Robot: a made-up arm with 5 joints. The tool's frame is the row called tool. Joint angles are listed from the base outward. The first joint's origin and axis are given. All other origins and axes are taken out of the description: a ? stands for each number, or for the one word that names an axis. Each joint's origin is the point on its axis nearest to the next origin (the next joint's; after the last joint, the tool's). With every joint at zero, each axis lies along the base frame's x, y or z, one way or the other. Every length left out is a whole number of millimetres.
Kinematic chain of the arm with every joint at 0, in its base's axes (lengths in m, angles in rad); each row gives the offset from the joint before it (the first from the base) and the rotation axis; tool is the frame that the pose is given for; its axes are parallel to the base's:
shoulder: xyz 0.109 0 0.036 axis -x
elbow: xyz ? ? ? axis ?
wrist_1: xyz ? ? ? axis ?
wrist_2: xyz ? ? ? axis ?
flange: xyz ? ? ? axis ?
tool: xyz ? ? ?
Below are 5 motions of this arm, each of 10 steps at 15 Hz.
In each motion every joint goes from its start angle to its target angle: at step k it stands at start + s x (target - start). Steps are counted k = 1, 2, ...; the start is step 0. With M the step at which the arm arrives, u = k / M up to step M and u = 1 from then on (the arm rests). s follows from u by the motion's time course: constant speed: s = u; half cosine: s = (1 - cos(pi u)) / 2; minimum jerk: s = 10 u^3 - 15 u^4 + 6 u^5.
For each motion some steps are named. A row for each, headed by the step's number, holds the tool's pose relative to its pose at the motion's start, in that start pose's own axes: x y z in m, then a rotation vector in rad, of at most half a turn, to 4 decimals.
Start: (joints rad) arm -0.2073 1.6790 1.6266 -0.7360 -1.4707
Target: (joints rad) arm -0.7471 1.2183 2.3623 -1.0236 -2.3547
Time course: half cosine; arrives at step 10
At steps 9, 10:
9: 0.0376 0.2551 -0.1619 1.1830 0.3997 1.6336
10: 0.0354 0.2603 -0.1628 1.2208 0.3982 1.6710

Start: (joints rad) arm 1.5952 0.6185 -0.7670 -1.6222 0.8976
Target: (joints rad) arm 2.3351 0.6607 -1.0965 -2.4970 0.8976
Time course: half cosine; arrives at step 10
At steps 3, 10:
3: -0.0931 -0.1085 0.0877 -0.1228 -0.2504 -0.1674
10: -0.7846 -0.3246 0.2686 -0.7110 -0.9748 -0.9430

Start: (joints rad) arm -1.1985 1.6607 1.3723 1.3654 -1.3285
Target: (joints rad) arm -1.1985 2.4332 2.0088 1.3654 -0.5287
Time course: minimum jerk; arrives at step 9
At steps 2, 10:
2: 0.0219 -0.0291 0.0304 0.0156 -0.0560 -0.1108
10: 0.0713 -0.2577 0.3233 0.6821 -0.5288 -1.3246

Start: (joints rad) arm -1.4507 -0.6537 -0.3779 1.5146 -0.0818
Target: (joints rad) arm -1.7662 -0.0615 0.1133 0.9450 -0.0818
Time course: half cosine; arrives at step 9
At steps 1, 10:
1: 0.0154 -0.0045 0.0052 -0.0180 -0.0174 -0.0103
10: 0.3407 -0.1140 0.3541 -0.3610 -0.4412 -0.5507

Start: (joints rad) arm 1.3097 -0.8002 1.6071 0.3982 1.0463
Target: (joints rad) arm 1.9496 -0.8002 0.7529 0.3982 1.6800
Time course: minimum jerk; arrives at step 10
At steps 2, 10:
2: 0.0081 0.0111 0.0027 0.0273 -0.0148 -0.0516
10: 0.1686 0.1708 -0.0549 0.4783 -0.2789 -0.8490

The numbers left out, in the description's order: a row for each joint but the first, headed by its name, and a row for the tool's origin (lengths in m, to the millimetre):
elbow: xyz 0 0.359 -0.009, axis -z
wrist_1: xyz -0.023 0.36 0, axis +y
wrist_2: xyz 0.077 0 0.379, axis +x
flange: xyz 0 -0.009 -0.257, axis -z
tool: xyz 0.127 -0.071 0

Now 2 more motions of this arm.
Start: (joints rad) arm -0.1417 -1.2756 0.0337 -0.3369 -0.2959
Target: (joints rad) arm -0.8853 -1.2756 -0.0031 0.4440 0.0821
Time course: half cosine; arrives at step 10
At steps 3, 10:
3: -0.0324 0.0021 0.0820 0.1605 -0.1971 -0.1154
10: -0.2659 0.0369 0.3711 0.8745 -0.8779 -0.2835

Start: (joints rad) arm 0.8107 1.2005 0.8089 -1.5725 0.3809
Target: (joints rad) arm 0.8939 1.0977 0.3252 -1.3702 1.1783
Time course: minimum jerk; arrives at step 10
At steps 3, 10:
3: -0.0514 -0.0305 0.0042 0.0203 -0.0013 -0.2214
10: -0.3612 -0.0432 0.0058 0.1781 -0.0105 -1.3451

